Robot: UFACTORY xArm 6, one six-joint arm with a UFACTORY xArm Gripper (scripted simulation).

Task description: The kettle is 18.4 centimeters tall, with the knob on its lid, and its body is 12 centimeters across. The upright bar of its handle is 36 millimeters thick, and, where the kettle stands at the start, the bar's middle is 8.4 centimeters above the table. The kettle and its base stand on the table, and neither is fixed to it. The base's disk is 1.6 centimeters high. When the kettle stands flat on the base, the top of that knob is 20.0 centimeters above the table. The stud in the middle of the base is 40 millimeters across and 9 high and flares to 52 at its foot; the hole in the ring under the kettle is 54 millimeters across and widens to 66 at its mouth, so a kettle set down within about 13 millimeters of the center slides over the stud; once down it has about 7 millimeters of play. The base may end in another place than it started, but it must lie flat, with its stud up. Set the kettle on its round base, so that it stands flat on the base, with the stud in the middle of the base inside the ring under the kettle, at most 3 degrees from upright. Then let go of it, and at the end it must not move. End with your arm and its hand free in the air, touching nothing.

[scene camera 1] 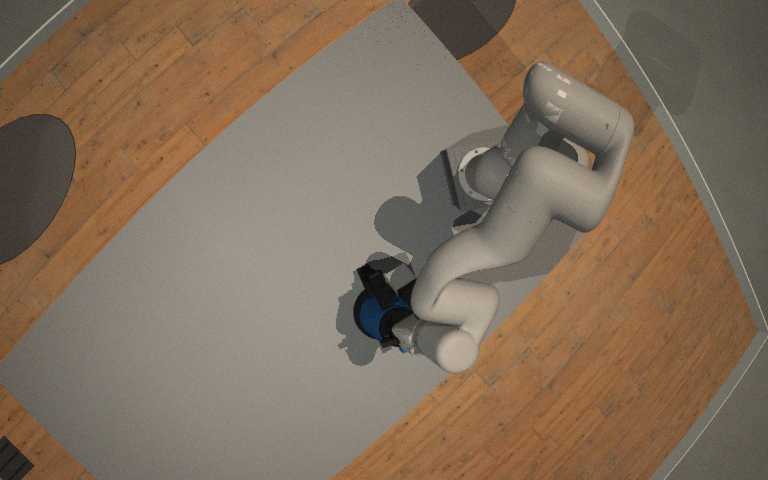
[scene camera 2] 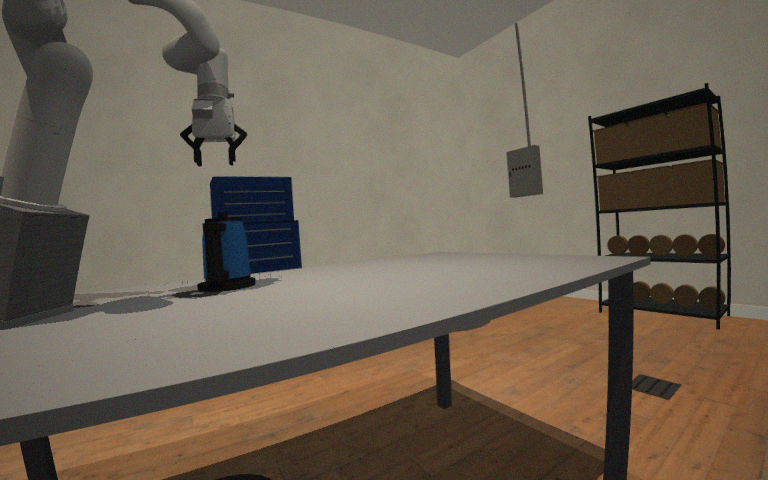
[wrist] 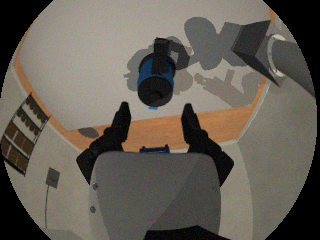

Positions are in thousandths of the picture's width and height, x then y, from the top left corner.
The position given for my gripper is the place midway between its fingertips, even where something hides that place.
In view: my gripper (scene camera 2: 281, 343) and a blue kettle (scene camera 2: 299, 482).
The blue kettle shows as well in scene camera 1 (scene camera 1: 486, 653) and in the wrist view (wrist: 477, 335). My gripper also shows in the wrist view (wrist: 489, 460).
